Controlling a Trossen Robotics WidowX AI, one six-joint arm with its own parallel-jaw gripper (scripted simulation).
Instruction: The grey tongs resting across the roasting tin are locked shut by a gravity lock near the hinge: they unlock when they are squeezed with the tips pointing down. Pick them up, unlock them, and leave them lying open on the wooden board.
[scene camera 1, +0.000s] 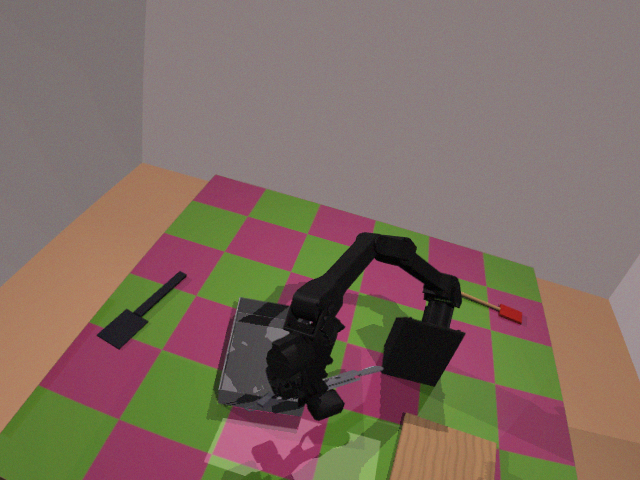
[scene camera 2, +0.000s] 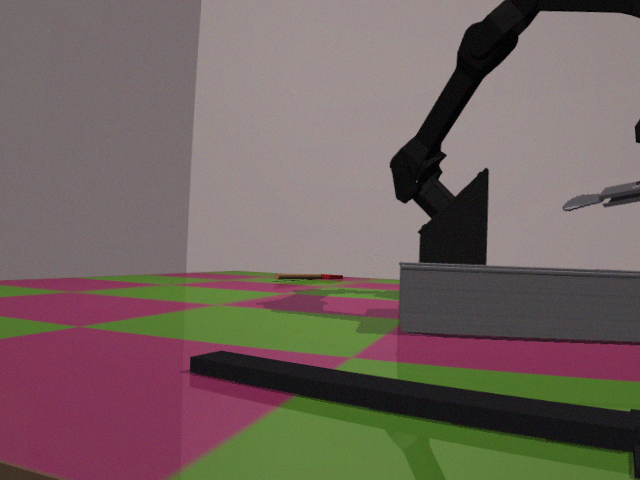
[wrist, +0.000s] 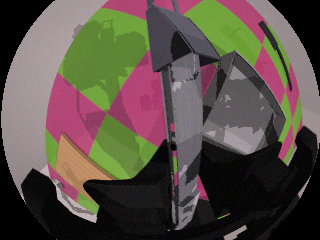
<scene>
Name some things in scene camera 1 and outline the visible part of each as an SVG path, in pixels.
My gripper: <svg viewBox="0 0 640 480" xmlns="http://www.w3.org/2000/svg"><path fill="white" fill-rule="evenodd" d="M345 404L336 390L328 390L329 387L322 380L328 376L325 371L326 366L331 365L334 361L331 356L325 362L313 362L287 380L281 380L274 376L269 367L265 369L273 394L276 397L280 396L282 400L292 397L299 398L298 407L306 404L309 413L311 413L316 421L321 421L341 413Z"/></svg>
A black spatula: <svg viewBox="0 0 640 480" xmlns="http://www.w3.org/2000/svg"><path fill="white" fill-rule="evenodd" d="M187 274L179 271L148 300L145 300L138 309L132 312L126 308L124 312L96 336L117 349L122 348L128 340L149 322L142 318L142 316L148 313L155 304L182 282Z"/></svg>
</scene>
